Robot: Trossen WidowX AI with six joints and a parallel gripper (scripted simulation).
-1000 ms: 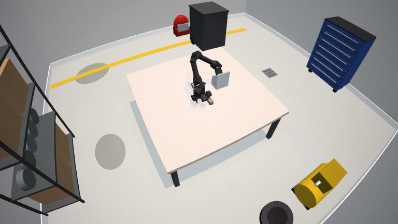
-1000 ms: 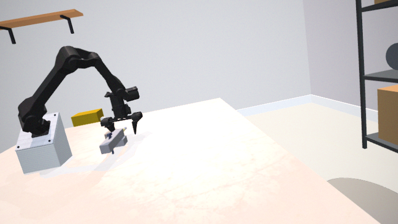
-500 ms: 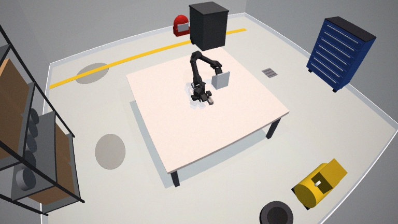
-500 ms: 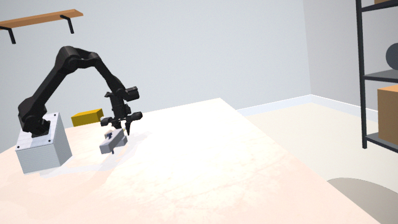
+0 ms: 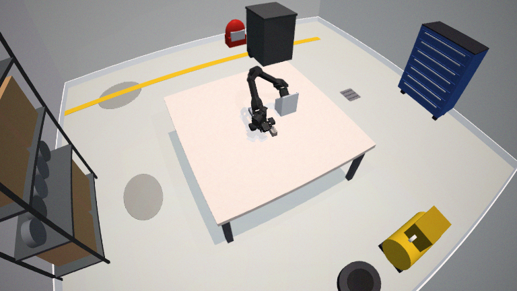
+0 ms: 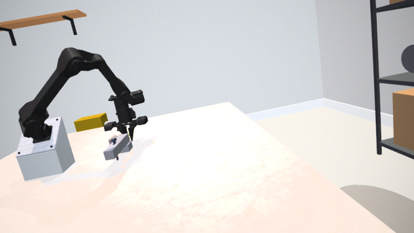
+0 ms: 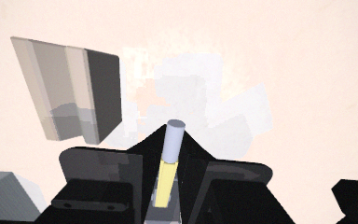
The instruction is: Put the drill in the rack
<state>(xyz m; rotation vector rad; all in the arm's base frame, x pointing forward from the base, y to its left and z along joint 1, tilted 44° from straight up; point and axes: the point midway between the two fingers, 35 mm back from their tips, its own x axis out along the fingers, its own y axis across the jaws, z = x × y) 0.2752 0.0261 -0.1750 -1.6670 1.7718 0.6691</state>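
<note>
Now: the drill 40 mm to the right of my gripper tip and 30 mm above it. From my gripper tip the other things lie so: beige rack: 70 mm behind, 30 mm to the left, 10 mm above; dark blue key: 160 mm to the right, 40 mm above, 20 mm behind; grey block: 140 mm to the right, 30 mm above, 10 mm behind.
</note>
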